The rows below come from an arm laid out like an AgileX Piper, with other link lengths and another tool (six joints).
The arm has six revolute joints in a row. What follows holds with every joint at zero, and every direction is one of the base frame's.
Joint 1 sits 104.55 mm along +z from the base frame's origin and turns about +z.
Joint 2 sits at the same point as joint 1 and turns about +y.
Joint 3 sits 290.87 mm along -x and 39.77 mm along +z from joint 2 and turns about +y.
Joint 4 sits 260.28 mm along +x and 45.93 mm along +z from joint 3 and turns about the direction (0.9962, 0, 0.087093).
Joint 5 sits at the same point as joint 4 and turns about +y.
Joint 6 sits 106.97 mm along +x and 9.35 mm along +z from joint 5 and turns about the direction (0.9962, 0, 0.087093).
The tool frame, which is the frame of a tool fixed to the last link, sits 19.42 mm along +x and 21 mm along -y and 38.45 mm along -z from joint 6; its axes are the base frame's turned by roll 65.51, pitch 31.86 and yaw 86.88 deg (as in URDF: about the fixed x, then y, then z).
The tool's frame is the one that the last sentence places.
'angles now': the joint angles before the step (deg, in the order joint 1, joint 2, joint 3, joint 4, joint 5, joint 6). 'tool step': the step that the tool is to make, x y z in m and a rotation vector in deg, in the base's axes. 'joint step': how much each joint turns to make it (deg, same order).
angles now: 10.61, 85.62, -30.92, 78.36, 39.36, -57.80
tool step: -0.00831, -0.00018, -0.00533, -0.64, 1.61, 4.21
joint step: 0.35, 0.90, 0.43, -3.01, 2.23, -0.22
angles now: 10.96, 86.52, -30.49, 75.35, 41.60, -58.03
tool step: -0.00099, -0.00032, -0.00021, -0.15, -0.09, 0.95
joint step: 0.03, 0.01, 0.00, -0.62, 0.42, -0.27
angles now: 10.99, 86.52, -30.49, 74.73, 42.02, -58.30
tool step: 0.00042, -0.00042, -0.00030, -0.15, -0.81, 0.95
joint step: 0.00, 0.00, 0.00, 0.00, 0.15, -1.25
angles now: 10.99, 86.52, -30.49, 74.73, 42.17, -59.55
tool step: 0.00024, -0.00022, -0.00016, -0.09, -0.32, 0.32
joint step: 0.00, 0.00, 0.00, 0.00, 0.00, -0.46
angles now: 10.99, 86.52, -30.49, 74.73, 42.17, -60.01
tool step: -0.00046, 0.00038, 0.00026, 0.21, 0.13, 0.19
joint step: 0.00, 0.01, 0.00, -0.01, 0.31, 0.00
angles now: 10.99, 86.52, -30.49, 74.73, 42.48, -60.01
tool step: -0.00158, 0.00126, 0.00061, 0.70, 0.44, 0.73
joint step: 0.00, 0.09, 0.00, 0.00, 1.08, -0.11
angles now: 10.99, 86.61, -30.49, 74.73, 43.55, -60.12
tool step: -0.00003, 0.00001, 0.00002, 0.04, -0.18, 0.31
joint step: 0.00, 0.00, 0.00, 0.00, 0.15, -0.33
